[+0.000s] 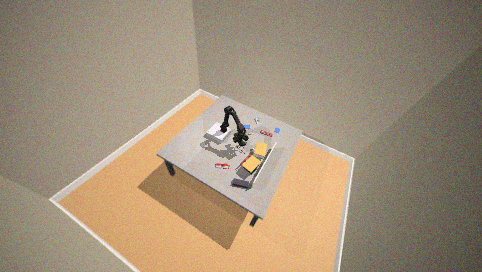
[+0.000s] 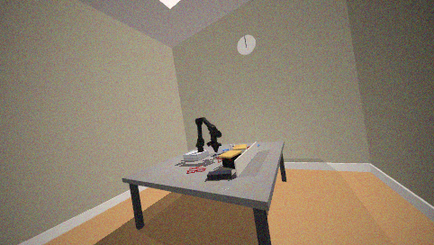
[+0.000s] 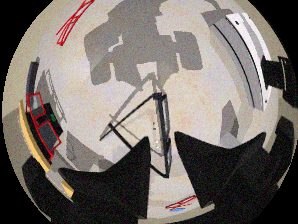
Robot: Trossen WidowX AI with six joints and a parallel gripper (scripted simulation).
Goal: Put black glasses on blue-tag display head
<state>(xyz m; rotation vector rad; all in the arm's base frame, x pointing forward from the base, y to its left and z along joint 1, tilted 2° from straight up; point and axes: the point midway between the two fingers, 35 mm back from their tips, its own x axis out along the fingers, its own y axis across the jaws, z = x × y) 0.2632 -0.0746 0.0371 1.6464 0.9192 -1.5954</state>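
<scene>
My gripper tip is now 90 mm past the white shape, 190 mm to the right of it and 10 mm above it. From my gripper tip the other things lie so: dark box 260 mm ahead, 380 mm to the right, 50 mm below; white upright divider 370 mm ahead, 50 mm to the right, 10 mm below.
</scene>
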